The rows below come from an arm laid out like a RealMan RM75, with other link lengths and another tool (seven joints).
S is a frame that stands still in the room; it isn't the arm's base.
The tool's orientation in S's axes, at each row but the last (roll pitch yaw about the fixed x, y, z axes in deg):
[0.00 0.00 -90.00]
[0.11 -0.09 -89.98]
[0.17 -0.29 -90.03]
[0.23 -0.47 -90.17]
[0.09 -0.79 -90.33]
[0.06 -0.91 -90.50]
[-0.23 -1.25 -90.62]
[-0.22 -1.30 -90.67]
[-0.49 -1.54 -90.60]
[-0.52 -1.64 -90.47]
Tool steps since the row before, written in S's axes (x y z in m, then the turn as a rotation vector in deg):
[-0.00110 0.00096 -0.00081 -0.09 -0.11 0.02]
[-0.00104 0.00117 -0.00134 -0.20 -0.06 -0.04]
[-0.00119 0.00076 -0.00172 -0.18 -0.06 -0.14]
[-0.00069 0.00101 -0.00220 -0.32 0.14 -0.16]
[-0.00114 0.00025 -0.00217 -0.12 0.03 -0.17]
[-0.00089 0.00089 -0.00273 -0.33 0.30 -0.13]
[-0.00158 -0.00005 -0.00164 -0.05 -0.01 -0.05]
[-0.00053 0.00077 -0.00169 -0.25 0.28 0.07]
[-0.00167 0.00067 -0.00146 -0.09 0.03 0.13]
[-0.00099 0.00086 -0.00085 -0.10 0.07 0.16]
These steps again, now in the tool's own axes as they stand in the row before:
[-0.00096 -0.00110 -0.00081 0.11 -0.09 0.02]
[-0.00117 -0.00104 -0.00134 0.06 -0.20 -0.04]
[-0.00077 -0.00120 -0.00171 0.06 -0.18 -0.14]
[-0.00103 -0.00070 -0.00219 -0.14 -0.32 -0.16]
[-0.00027 -0.00114 -0.00216 -0.03 -0.12 -0.17]
[-0.00093 -0.00090 -0.00271 -0.30 -0.33 -0.12]
[0.00003 -0.00157 -0.00165 0.01 -0.05 -0.05]
[-0.00080 -0.00053 -0.00167 -0.28 -0.25 0.08]
[-0.00069 -0.00166 -0.00146 -0.03 -0.09 0.13]
[-0.00088 -0.00099 -0.00083 -0.06 -0.10 0.16]

